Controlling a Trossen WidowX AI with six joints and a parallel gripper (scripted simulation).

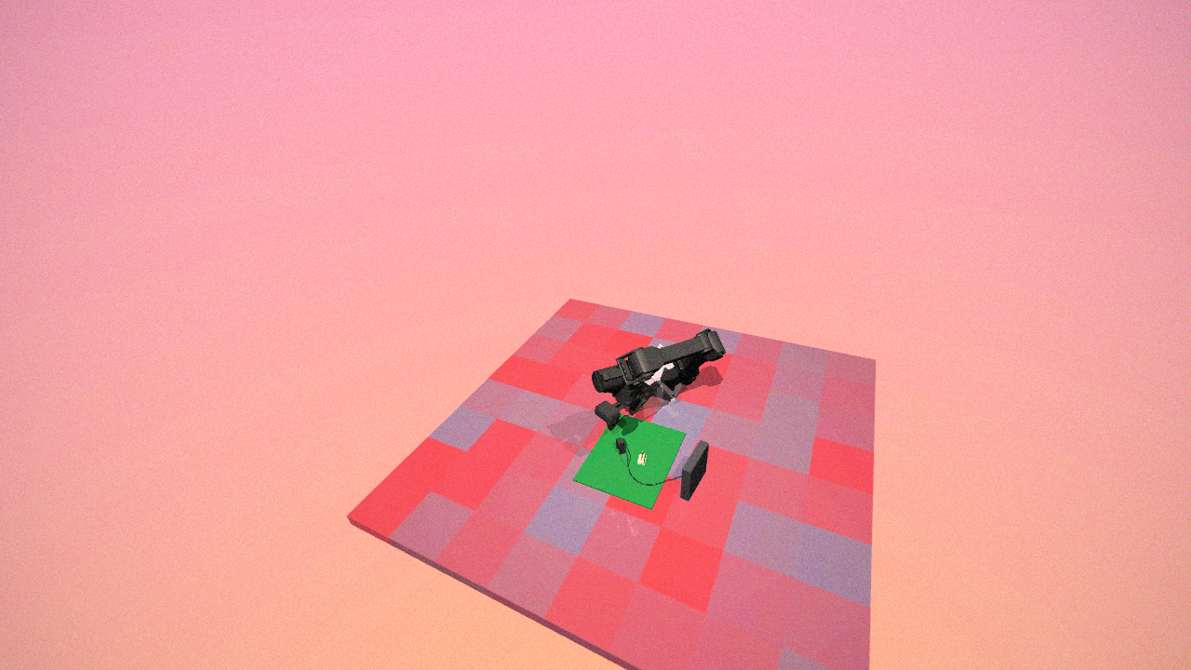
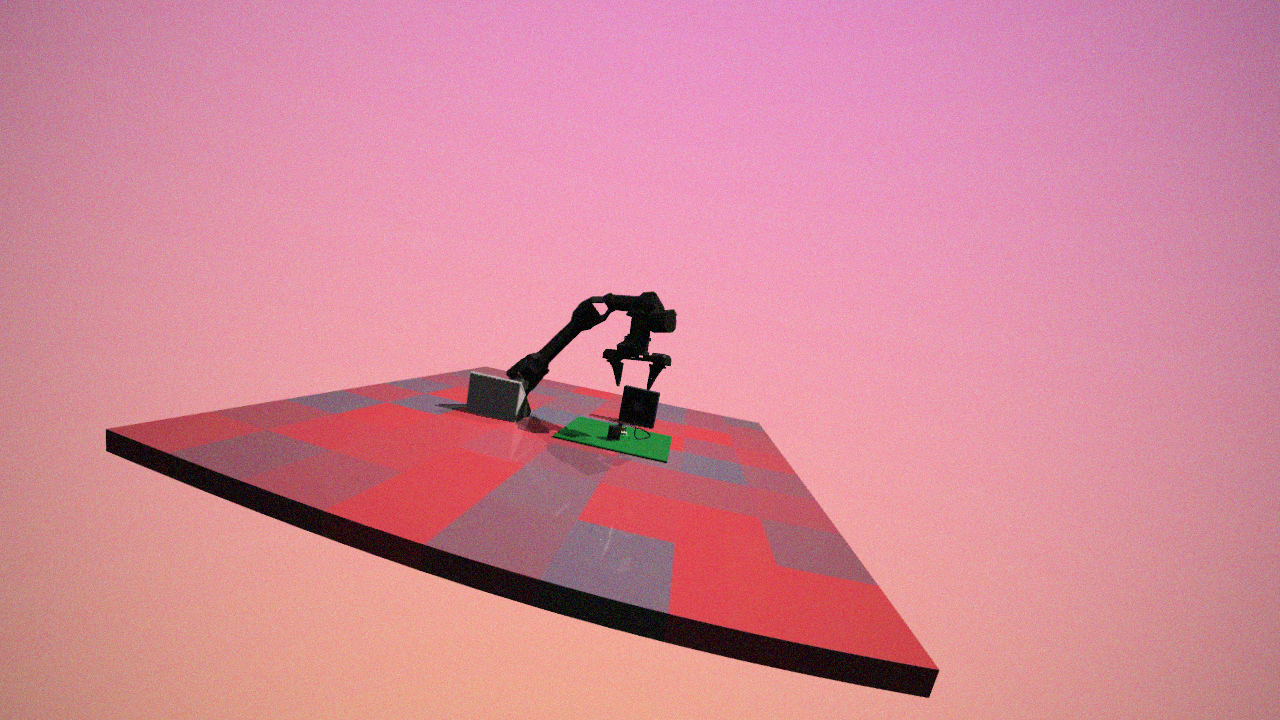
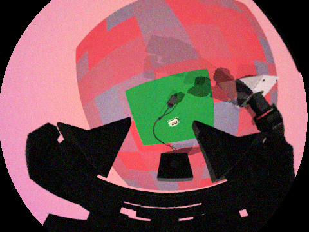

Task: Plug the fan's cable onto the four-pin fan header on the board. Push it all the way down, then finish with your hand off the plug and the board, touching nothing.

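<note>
Now: the dark fan cable plug 3 cm behind my gripper tip, 1 cm to the right of it and 13 cm below it. The rest, counted from my gripper tip: pale four-pin fan header: 1 cm behind, 6 cm to the left, 15 cm below; then green board: 2 cm behind, 3 cm to the left, 17 cm below; then black fan: 2 cm ahead, 21 cm to the left, 9 cm below.
</note>
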